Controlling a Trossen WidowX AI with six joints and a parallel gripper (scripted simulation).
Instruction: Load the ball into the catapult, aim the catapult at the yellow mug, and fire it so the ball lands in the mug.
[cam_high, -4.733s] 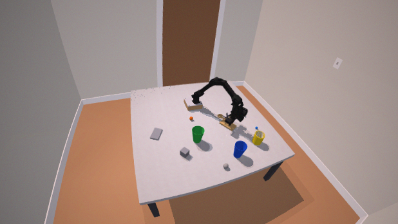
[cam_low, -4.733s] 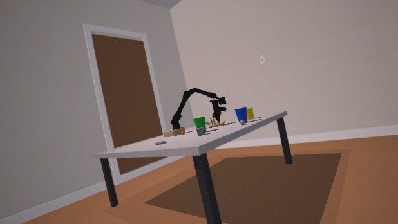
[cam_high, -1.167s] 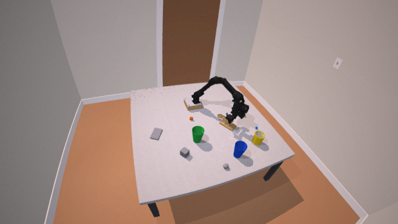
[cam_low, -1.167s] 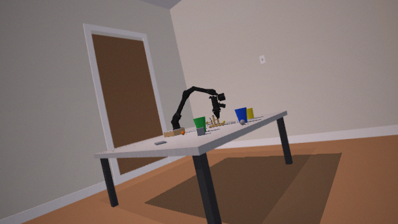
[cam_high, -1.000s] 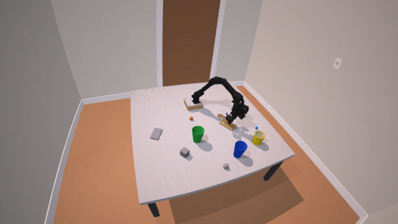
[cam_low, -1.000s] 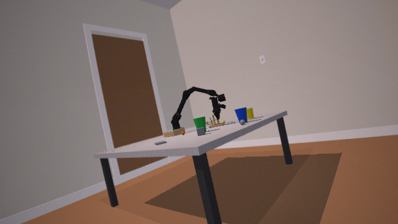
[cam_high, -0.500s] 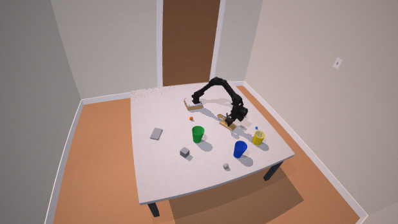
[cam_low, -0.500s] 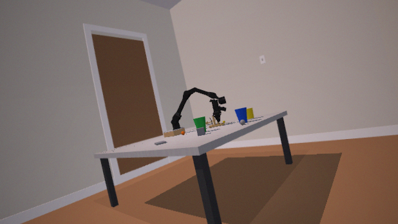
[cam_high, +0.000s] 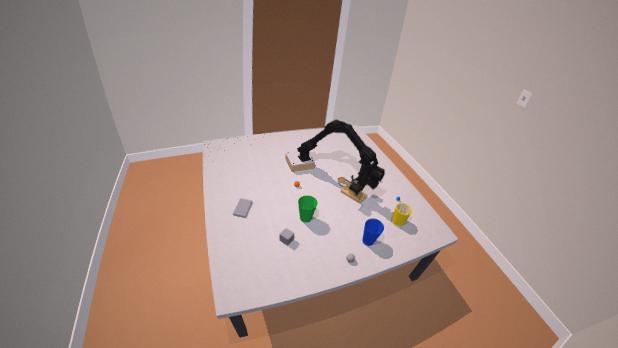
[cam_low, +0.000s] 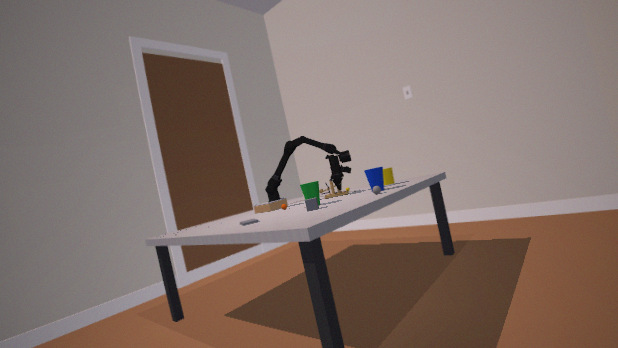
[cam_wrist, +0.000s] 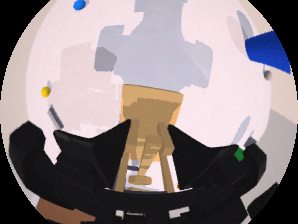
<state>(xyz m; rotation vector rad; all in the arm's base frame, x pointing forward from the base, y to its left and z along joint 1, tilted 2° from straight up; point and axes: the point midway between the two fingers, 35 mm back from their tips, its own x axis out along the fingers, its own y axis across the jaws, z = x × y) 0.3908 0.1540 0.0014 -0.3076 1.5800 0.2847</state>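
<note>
Right now my gripper tip is 290 mm to the left of the orange ball, 220 mm past it and 20 mm above it. Also, from my gripper tip: wooden catapult 70 mm behind, 20 mm to the right, 20 mm above; small blue ball 220 mm to the left, 130 mm ahead, 20 mm below; small yellow ball 230 mm to the left, 60 mm behind, 20 mm below.
</note>
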